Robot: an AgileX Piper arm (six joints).
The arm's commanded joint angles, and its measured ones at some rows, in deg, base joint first. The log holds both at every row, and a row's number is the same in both.
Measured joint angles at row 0: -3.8, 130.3, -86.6, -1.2, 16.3, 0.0
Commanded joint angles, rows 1 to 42: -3.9, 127.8, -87.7, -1.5, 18.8, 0.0; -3.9, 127.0, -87.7, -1.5, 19.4, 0.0; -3.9, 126.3, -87.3, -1.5, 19.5, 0.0; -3.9, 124.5, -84.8, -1.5, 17.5, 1.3; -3.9, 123.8, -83.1, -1.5, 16.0, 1.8; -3.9, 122.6, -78.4, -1.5, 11.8, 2.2; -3.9, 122.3, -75.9, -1.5, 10.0, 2.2; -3.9, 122.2, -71.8, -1.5, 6.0, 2.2; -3.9, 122.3, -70.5, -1.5, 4.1, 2.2; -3.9, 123.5, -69.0, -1.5, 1.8, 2.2; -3.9, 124.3, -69.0, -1.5, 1.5, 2.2; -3.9, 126.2, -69.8, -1.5, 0.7, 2.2; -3.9, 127.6, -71.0, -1.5, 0.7, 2.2; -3.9, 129.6, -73.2, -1.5, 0.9, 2.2; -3.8, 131.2, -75.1, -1.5, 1.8, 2.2; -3.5, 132.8, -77.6, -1.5, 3.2, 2.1; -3.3, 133.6, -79.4, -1.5, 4.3, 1.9; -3.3, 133.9, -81.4, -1.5, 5.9, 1.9; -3.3, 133.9, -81.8, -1.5, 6.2, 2.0; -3.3, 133.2, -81.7, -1.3, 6.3, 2.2; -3.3, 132.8, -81.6, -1.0, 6.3, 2.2; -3.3, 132.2, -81.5, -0.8, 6.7, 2.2; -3.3, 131.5, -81.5, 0.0, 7.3, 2.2; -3.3, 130.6, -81.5, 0.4, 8.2, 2.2; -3.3, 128.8, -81.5, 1.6, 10.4, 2.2; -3.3, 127.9, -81.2, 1.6, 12.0, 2.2; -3.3, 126.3, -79.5, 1.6, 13.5, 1.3; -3.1, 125.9, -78.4, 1.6, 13.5, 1.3; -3.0, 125.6, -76.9, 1.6, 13.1, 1.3; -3.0, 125.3, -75.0, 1.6, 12.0, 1.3; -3.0, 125.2, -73.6, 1.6, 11.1, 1.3; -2.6, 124.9, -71.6, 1.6, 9.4, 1.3; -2.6, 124.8, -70.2, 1.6, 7.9, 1.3; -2.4, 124.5, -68.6, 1.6, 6.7, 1.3; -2.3, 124.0, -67.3, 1.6, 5.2, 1.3; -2.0, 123.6, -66.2, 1.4, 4.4, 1.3; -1.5, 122.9, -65.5, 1.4, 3.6, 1.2; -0.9, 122.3, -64.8, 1.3, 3.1, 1.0; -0.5, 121.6, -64.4, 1.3, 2.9, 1.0; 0.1, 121.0, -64.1, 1.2, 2.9, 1.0; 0.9, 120.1, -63.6, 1.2, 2.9, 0.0; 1.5, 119.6, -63.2, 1.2, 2.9, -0.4
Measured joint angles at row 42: -0.9, 121.7, -65.2, 1.5, 1.7, 1.5
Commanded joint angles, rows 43 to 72: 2.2, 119.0, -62.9, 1.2, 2.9, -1.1; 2.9, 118.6, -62.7, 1.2, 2.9, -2.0; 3.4, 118.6, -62.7, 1.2, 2.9, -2.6; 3.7, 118.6, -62.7, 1.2, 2.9, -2.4; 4.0, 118.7, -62.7, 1.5, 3.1, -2.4; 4.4, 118.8, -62.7, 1.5, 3.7, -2.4; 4.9, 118.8, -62.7, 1.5, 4.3, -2.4; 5.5, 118.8, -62.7, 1.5, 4.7, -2.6; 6.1, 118.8, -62.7, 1.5, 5.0, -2.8; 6.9, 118.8, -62.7, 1.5, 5.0, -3.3; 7.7, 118.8, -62.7, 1.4, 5.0, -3.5; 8.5, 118.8, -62.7, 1.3, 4.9, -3.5; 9.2, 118.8, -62.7, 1.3, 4.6, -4.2; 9.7, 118.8, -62.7, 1.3, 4.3, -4.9; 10.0, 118.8, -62.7, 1.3, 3.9, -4.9; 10.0, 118.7, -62.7, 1.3, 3.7, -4.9; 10.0, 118.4, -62.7, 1.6, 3.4, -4.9; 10.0, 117.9, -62.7, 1.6, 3.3, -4.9; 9.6, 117.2, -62.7, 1.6, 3.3, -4.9; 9.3, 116.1, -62.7, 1.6, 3.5, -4.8; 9.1, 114.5, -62.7, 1.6, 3.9, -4.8; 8.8, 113.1, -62.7, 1.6, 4.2, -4.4; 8.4, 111.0, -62.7, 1.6, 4.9, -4.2; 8.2, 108.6, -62.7, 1.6, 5.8, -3.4; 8.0, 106.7, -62.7, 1.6, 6.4, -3.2; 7.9, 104.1, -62.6, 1.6, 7.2, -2.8; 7.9, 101.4, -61.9, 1.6, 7.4, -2.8; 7.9, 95.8, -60.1, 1.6, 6.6, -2.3; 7.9, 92.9, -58.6, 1.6, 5.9, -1.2; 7.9, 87.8, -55.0, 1.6, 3.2, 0.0
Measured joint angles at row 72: 8.1, 99.8, -61.3, 1.5, 6.6, -2.9
